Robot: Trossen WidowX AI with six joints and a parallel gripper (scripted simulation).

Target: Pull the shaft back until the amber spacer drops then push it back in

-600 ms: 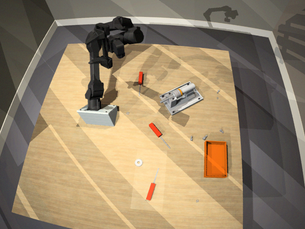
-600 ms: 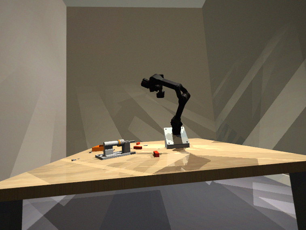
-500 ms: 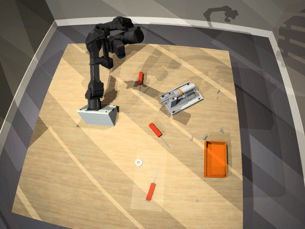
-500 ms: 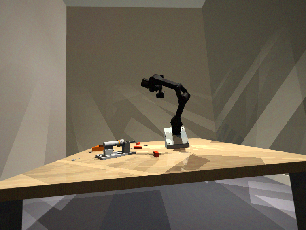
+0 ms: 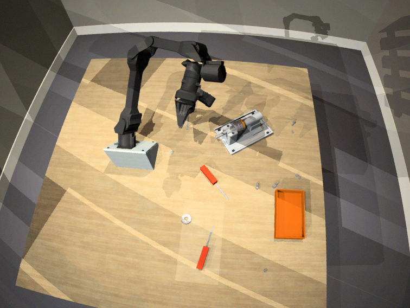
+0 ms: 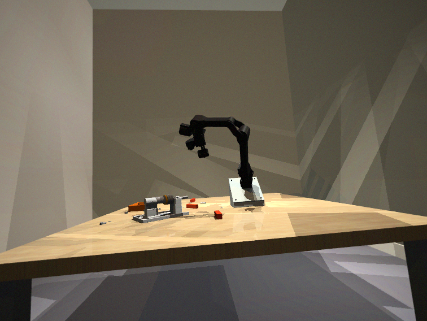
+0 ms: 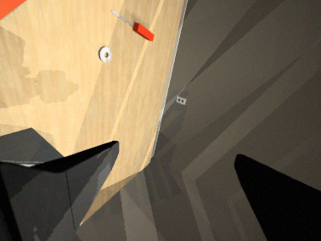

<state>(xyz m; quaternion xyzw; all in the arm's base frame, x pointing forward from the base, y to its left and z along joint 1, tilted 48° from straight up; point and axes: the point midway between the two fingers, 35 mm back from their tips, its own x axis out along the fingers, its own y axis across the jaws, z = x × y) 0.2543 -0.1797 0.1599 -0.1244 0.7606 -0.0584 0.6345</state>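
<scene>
The grey shaft lies 27 cm below my gripper tip, 17 cm to the left of it and 17 cm ahead of it. The rest, counted from my gripper tip: orange tray (43 cm ahead, 34 cm below, 17 cm to the right); amber spacer (27 cm below, 22 cm ahead, 20 cm to the left).
</scene>
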